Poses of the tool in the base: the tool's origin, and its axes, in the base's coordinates. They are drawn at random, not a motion.
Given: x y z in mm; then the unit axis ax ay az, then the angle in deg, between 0 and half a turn.
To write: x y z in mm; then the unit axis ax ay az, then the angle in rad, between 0 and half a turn. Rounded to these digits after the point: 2 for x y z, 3 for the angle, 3 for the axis.
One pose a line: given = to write
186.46 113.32 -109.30 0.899 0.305 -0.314 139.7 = 186.46 113.32 -109.30 0.899 0.305 -0.314 2.438
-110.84 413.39 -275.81 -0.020 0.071 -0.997 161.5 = -110.84 413.39 -275.81 -0.020 0.071 -0.997 2.819
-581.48 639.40 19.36 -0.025 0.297 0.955 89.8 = -581.48 639.40 19.36 -0.025 0.297 0.955 1.567
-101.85 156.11 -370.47 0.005 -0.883 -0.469 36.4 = -101.85 156.11 -370.47 0.005 -0.883 -0.469 0.635
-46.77 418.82 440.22 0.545 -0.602 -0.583 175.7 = -46.77 418.82 440.22 0.545 -0.602 -0.583 3.067
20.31 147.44 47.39 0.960 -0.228 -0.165 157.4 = 20.31 147.44 47.39 0.960 -0.228 -0.165 2.747
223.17 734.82 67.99 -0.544 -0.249 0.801 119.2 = 223.17 734.82 67.99 -0.544 -0.249 0.801 2.080
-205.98 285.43 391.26 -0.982 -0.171 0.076 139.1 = -205.98 285.43 391.26 -0.982 -0.171 0.076 2.428
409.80 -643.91 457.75 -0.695 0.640 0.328 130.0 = 409.80 -643.91 457.75 -0.695 0.640 0.328 2.269
